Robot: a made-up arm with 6 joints. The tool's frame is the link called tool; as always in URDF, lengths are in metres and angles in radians.
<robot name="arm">
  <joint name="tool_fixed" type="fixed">
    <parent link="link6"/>
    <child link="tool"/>
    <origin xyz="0 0 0" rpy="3.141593 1.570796 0"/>
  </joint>
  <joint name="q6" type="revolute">
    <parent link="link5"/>
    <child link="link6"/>
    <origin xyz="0 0 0.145" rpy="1.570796 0 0"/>
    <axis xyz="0 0 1"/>
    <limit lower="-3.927" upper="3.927"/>
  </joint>
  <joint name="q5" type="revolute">
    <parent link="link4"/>
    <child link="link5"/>
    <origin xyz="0 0 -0.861" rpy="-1.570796 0 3.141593"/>
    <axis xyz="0 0 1"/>
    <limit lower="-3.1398" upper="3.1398"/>
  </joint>
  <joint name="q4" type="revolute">
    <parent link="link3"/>
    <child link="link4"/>
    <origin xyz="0 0 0" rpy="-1.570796 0 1.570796"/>
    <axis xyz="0 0 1"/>
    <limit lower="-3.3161" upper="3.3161"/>
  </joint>
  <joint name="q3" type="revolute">
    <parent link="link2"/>
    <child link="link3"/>
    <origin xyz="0 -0.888 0" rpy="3.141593 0 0"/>
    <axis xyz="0 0 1"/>
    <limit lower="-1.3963" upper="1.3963"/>
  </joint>
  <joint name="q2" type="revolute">
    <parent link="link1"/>
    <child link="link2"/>
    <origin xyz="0 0 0" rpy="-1.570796 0 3.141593"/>
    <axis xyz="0 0 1"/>
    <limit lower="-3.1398" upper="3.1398"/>
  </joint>
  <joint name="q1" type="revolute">
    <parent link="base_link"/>
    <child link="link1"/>
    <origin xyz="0 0 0.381" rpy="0 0 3.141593"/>
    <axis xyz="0 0 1"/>
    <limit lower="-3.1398" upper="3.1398"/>
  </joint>
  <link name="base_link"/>
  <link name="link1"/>
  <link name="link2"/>
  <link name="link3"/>
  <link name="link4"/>
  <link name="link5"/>
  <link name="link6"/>
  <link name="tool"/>
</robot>
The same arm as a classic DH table. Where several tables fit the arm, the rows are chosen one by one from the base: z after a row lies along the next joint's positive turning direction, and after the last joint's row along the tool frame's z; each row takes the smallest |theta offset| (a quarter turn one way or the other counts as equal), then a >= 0, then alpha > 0; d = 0 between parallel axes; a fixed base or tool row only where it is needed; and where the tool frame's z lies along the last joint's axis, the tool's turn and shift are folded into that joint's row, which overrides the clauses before.
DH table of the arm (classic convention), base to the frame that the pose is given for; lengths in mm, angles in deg. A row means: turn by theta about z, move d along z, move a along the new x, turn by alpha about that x. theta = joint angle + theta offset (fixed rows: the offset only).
q1: theta0 0; d 381; a 0; alpha -90
q2: theta0 -90; d 0; a 888; alpha 180
q3: theta0 0; d 0; a 0; alpha -90
q4: theta0 0; d -861; a 0; alpha 90
q5: theta0 0; d 145; a 0; alpha -90
q6: theta0 90; d 0; a 0; alpha 90
tool (fixed): theta0 -90; d 0; a 0; alpha 0
Joint limits (deg, base to tool): -179.9..179.9 -179.9..179.9 -80..80 -190..190 -179.9..179.9 -225..225

